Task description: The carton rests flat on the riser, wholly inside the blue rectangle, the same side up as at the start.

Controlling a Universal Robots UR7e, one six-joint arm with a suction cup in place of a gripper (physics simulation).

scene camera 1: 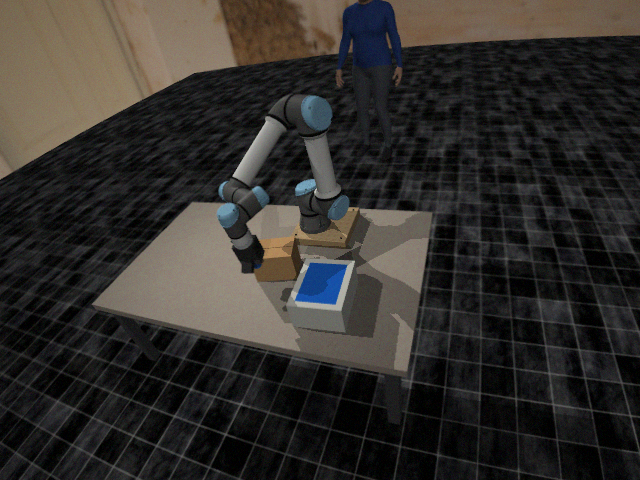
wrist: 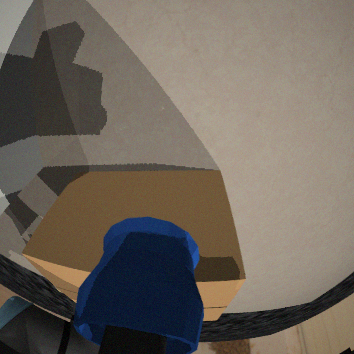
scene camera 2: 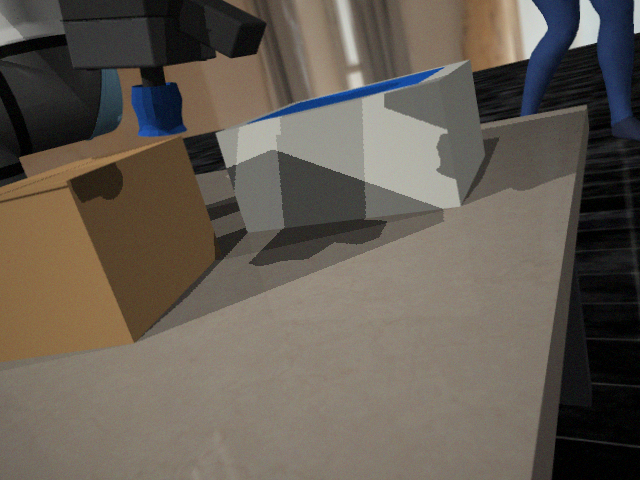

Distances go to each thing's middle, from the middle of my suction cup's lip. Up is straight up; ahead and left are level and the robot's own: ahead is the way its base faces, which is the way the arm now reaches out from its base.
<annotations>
My suction cup is now 12 cm past the brown carton (scene camera 2: 104, 246), 3 cm to the right of it and 9 cm above it. The rest, counted from my suction cup: grey riser (scene camera 2: 413, 143): 8 cm ahead, 27 cm to the left, 10 cm below.
</annotations>
